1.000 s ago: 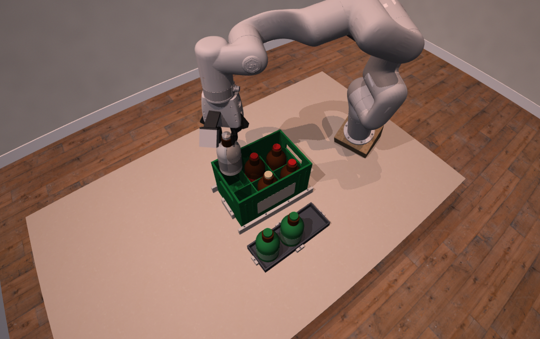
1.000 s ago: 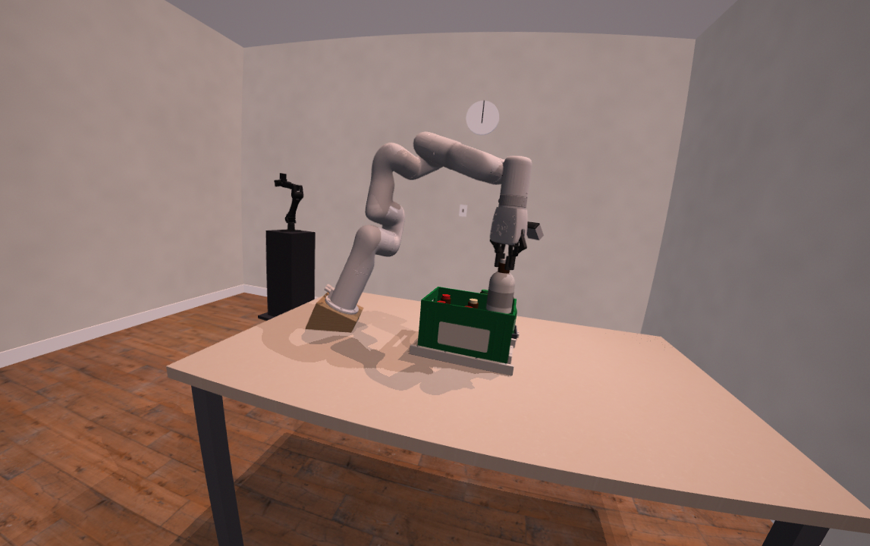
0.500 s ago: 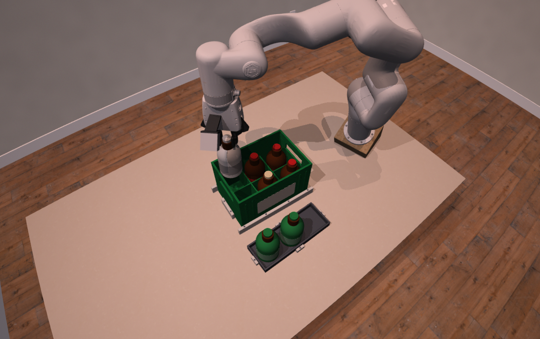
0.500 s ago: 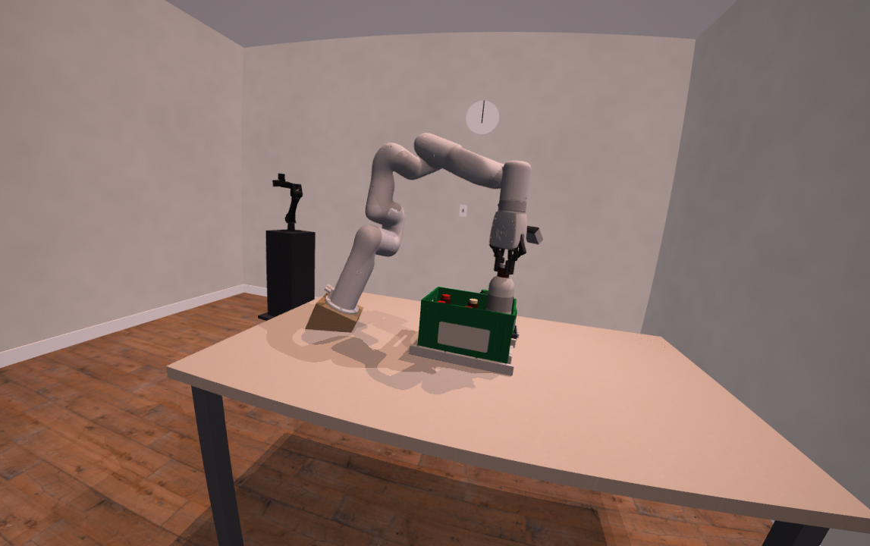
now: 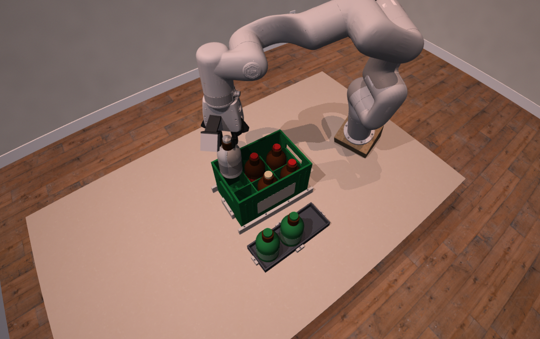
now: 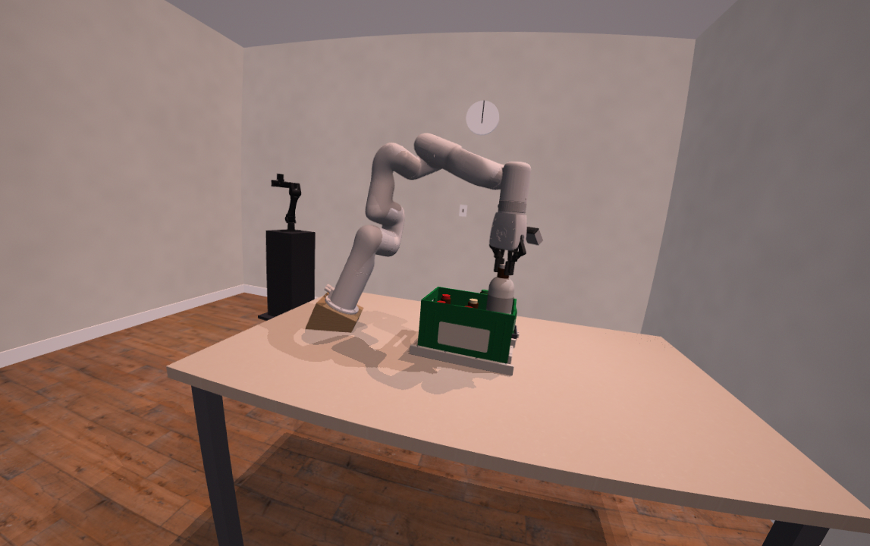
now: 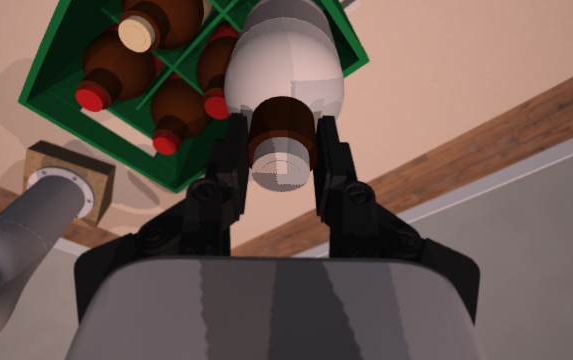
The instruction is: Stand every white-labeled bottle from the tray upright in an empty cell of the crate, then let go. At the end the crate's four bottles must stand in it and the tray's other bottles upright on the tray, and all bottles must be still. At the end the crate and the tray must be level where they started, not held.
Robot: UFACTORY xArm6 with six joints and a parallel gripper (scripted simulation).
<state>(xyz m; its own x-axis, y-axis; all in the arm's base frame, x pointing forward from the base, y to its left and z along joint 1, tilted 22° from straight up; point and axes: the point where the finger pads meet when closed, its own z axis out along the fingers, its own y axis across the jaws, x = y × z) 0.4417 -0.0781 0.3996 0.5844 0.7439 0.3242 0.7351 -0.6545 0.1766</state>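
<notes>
My hand is 70 mm above the white-labeled bottle. Also, from my hand: tray (80 mm behind, 240 mm to the left, 290 mm below); crate (90 mm behind, 40 mm to the left, 210 mm below).
</notes>
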